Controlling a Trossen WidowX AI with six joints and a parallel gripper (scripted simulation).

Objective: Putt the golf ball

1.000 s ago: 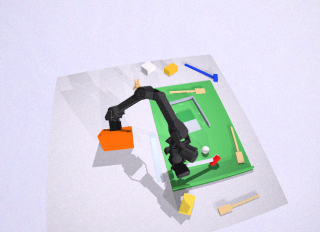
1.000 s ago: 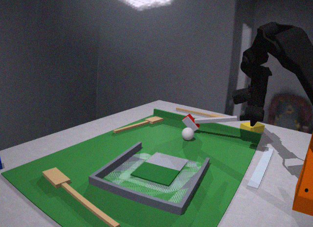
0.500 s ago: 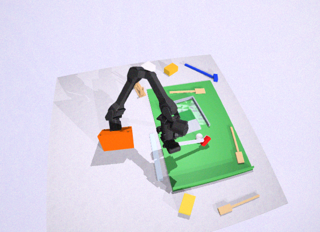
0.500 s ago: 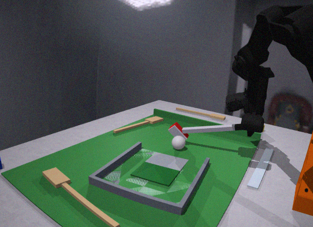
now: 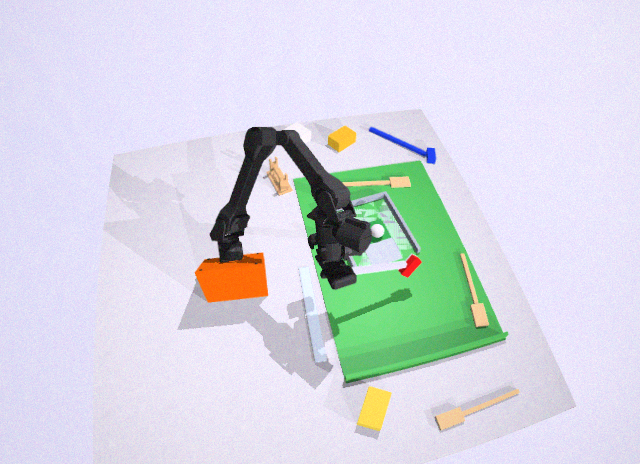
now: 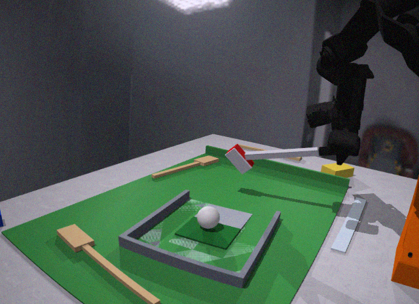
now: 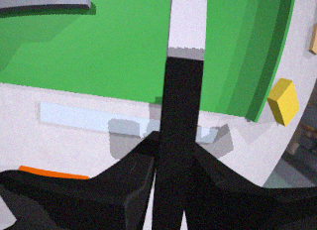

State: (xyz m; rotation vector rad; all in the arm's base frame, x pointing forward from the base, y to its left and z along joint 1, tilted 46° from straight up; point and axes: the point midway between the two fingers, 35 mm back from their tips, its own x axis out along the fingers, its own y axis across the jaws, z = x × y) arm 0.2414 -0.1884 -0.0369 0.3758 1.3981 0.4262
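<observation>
The pale strip lies 60 mm behind my gripper tip, 10 mm to the right of it and 130 mm below it. The rest, counted from my gripper tip: tan block (50 mm behind, 500 mm to the left, 100 mm below); blue putter (450 mm ahead, 580 mm to the left, 120 mm below); white golf ball (200 mm ahead, 200 mm to the left, 100 mm below).
</observation>
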